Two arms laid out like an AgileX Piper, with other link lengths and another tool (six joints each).
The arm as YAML. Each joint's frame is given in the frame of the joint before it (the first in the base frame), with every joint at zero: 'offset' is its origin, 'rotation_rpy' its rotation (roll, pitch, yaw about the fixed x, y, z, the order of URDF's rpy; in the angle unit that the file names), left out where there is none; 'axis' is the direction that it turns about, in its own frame. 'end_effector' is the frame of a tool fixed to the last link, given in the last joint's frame.
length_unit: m
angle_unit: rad
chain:
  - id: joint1
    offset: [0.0, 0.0, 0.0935]
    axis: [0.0, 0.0, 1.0]
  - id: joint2
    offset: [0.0, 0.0, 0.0]
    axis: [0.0, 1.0, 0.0]
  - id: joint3
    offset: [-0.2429, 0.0, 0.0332]
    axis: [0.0, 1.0, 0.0]
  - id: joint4
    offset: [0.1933, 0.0, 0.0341]
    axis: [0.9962, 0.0, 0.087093]
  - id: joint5
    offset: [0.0, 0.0, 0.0]
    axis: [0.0, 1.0, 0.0]
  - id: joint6
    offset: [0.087, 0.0, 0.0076]
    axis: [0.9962, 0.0, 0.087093]
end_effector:
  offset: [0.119, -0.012, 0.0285]
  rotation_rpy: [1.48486, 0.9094, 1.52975]
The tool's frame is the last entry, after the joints.
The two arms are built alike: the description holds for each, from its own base.
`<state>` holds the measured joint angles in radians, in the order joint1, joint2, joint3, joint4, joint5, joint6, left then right.
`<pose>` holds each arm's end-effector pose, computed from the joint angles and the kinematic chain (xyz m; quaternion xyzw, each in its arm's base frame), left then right.
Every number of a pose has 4 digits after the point. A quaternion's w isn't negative.
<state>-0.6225 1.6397 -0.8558 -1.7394 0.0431 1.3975 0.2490 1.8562 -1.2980 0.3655 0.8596 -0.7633</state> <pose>0.3043 -0.2357 0.1051 0.4201 0.8106 -0.0742 0.4011 0.3329 0.1414 0.0561 -0.0741 0.9810 0.1576 0.0850</pose>
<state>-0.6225 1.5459 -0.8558 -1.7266 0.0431 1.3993 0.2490 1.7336 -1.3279 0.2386 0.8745 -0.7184</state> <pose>0.3017 -0.2343 0.1410 0.4172 0.7896 -0.0768 0.4434 0.3412 0.1252 0.1017 -0.0941 0.9763 0.1194 0.1543</pose>
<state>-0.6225 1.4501 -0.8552 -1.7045 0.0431 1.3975 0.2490 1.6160 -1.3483 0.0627 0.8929 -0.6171</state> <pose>0.2961 -0.2309 0.1768 0.4151 0.7654 -0.0772 0.4856 0.3446 0.0979 0.1439 -0.0873 0.9700 0.0623 0.2181</pose>
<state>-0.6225 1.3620 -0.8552 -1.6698 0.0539 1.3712 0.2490 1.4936 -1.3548 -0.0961 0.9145 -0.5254</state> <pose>0.2874 -0.2276 0.2094 0.4107 0.7422 -0.0841 0.5228 0.3400 0.0700 0.1870 -0.0707 0.9574 0.0111 0.2797</pose>
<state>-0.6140 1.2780 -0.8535 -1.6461 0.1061 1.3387 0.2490 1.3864 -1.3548 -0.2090 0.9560 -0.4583</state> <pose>0.2733 -0.2268 0.2400 0.4076 0.7170 -0.1092 0.5548 0.3270 0.0466 0.2204 -0.0497 0.9455 -0.0255 0.3208</pose>
